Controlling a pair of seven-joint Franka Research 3 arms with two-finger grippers.
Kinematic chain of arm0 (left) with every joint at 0, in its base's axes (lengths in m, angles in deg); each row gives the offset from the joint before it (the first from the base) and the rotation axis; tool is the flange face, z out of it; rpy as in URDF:
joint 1: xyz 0 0 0.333 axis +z
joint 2: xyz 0 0 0 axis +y
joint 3: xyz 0 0 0.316 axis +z
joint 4: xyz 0.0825 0 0 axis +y
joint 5: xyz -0.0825 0 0.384 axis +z
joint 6: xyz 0 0 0 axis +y
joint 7: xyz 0.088 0 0 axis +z
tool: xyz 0 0 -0.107 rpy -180 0 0
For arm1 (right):
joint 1: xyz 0 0 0.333 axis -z
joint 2: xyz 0 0 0 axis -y
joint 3: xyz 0 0 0.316 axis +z
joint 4: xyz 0.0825 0 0 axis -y
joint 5: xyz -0.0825 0 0.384 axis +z
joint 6: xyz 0 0 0 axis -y
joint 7: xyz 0.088 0 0 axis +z
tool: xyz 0 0 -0.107 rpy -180 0 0
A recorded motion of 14 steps. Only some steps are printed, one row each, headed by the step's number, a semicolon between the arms.
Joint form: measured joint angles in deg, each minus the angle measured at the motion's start. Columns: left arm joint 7, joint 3, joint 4, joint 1, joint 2, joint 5, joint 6; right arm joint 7, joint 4, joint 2, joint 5, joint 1, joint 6, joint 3.
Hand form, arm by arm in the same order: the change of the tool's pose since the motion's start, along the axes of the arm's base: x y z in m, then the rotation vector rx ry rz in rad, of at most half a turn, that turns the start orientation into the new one. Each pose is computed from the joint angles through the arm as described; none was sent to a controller.
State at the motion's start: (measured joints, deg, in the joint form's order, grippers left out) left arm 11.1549 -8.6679 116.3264 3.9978 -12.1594 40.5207 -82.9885; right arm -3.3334 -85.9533 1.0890 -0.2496 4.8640 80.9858 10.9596
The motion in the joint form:
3: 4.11 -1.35 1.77 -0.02 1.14 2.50 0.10; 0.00 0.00 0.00 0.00 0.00 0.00 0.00
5: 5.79 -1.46 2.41 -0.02 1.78 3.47 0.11; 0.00 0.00 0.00 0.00 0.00 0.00 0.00
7: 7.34 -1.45 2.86 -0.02 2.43 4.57 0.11; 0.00 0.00 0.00 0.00 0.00 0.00 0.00
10: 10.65 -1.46 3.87 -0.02 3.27 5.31 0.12; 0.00 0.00 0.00 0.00 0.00 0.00 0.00
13: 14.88 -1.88 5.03 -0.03 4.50 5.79 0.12; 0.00 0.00 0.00 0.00 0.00 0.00 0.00
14: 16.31 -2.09 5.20 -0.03 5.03 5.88 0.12; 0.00 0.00 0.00 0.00 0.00 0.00 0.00
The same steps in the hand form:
3: 0.0018 -0.0070 -0.0194 0.0668 -0.0021 0.0140; 0.0000 0.0000 0.0000 0.0000 0.0000 0.0000
5: 0.0029 -0.0061 -0.0281 0.0914 -0.0026 0.0257; 0.0000 0.0000 0.0000 0.0000 0.0000 0.0000
7: 0.0044 -0.0042 -0.0353 0.1168 -0.0052 0.0364; 0.0000 0.0000 0.0000 0.0000 0.0000 0.0000
10: 0.0046 -0.0026 -0.0487 0.1459 -0.0166 0.0669; 0.0000 0.0000 0.0000 0.0000 0.0000 0.0000
13: 0.0049 -0.0047 -0.0666 0.1771 -0.0311 0.0996; 0.0000 0.0000 0.0000 0.0000 0.0000 0.0000
14: 0.0058 -0.0062 -0.0720 0.1861 -0.0379 0.1098; 0.0000 0.0000 0.0000 0.0000 0.0000 0.0000

